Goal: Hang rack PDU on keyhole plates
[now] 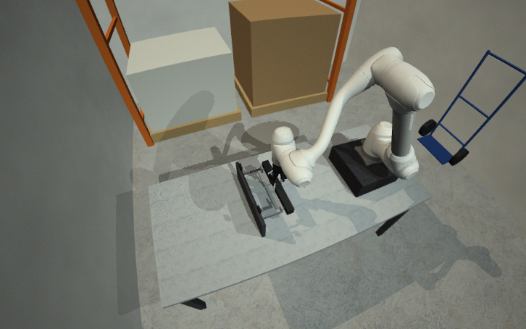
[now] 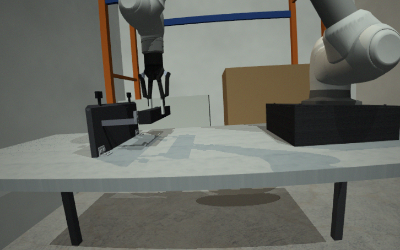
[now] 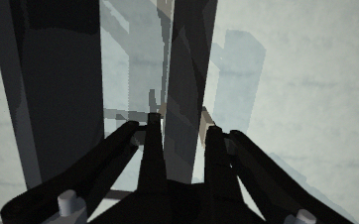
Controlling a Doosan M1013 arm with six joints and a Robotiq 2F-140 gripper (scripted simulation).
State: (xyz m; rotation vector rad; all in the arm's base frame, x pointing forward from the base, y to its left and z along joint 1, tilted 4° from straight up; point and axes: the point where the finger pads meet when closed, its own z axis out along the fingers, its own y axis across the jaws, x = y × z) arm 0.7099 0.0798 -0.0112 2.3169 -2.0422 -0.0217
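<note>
The rack PDU lies 30 mm below my hand and 20 mm ahead of it. From my hand the other things lie so: mounting board 170 mm ahead, 60 mm below, 20 mm to the left.
</note>
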